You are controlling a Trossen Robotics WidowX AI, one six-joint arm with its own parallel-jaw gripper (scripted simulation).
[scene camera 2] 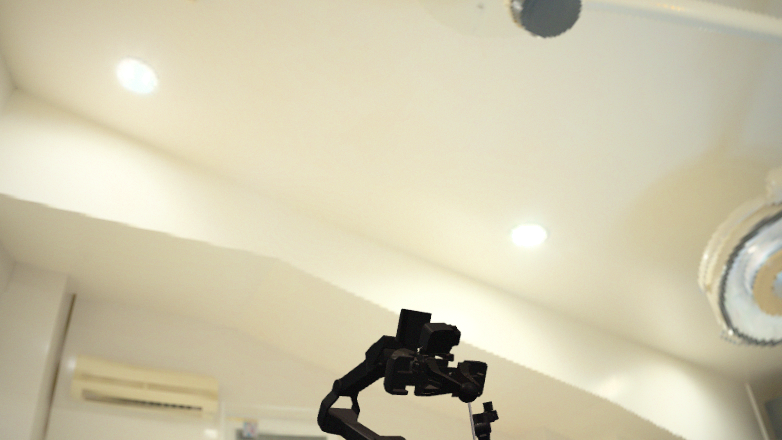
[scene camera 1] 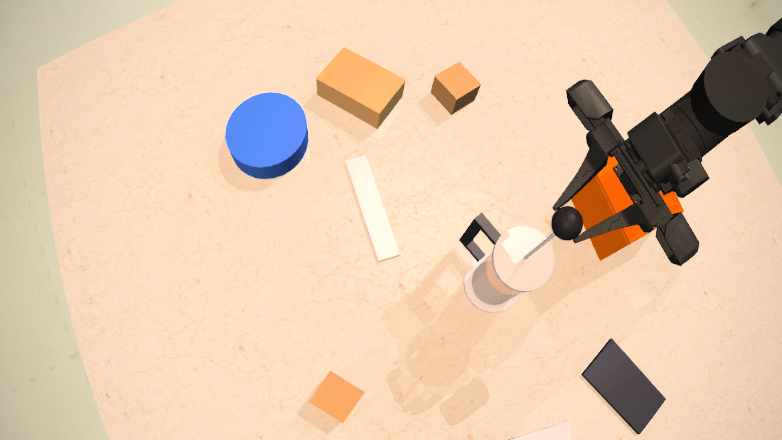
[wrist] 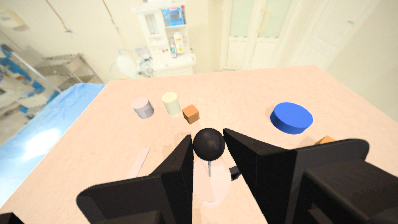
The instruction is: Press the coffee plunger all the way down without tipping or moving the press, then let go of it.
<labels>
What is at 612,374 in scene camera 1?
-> A dark slab.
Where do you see a small cube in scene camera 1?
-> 335,396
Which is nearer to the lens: the coffee press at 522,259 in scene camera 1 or the white strip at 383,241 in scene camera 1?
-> The coffee press.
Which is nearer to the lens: the coffee press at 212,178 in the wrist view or the blue disc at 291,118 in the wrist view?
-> The coffee press.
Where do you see a tan box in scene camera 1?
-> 362,88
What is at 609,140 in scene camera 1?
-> My gripper.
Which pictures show the blue disc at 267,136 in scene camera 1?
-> Scene camera 1 and the wrist view only.
</labels>
